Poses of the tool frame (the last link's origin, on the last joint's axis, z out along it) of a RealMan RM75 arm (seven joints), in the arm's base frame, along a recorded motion.
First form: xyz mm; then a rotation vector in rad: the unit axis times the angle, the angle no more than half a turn.
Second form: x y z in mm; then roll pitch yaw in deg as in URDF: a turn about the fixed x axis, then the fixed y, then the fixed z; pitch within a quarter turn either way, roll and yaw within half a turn. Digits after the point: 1 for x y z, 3 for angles.
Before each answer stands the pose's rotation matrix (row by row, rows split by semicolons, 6 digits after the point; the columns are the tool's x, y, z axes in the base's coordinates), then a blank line. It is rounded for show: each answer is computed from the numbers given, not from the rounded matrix.
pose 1, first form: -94.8 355.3 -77.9 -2.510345 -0.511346 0.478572
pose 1, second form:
0.865676 0.257846 -0.429093; 0.445208 -0.788470 0.424388; -0.228900 -0.558418 -0.797354

-94.8 355.3 -77.9 -144.995 13.232 27.216
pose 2, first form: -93.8 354.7 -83.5 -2.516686 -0.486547 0.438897
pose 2, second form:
0.882095 0.249339 -0.399674; 0.423169 -0.792185 0.439740; -0.206972 -0.557021 -0.804295

-93.8 354.7 -83.5 -145.295 11.945 25.629
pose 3, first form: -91.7 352.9 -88.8 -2.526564 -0.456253 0.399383
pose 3, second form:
0.898921 0.237450 -0.368184; 0.396370 -0.798786 0.452582; -0.186634 -0.552773 -0.812164

-91.7 352.9 -88.8 -145.760 10.756 23.795
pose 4, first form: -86.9 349.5 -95.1 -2.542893 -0.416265 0.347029
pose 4, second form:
0.919323 0.221956 -0.324932; 0.359566 -0.809293 0.464496; -0.159868 -0.543857 -0.823809

-86.9 349.5 -95.1 -146.568 9.199 21.362
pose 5, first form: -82.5 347.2 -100.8 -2.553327 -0.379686 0.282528
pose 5, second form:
0.938378 0.210334 -0.274237; 0.323098 -0.815583 0.480034; -0.122695 -0.539059 -0.833284

-82.5 347.2 -100.8 -147.101 7.048 18.999
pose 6, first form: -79.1 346.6 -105.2 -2.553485 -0.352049 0.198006
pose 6, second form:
0.954861 0.208276 -0.211807; 0.289171 -0.814892 0.502326; -0.067977 -0.540900 -0.838336

-79.1 346.6 -105.2 -147.170 3.898 16.848
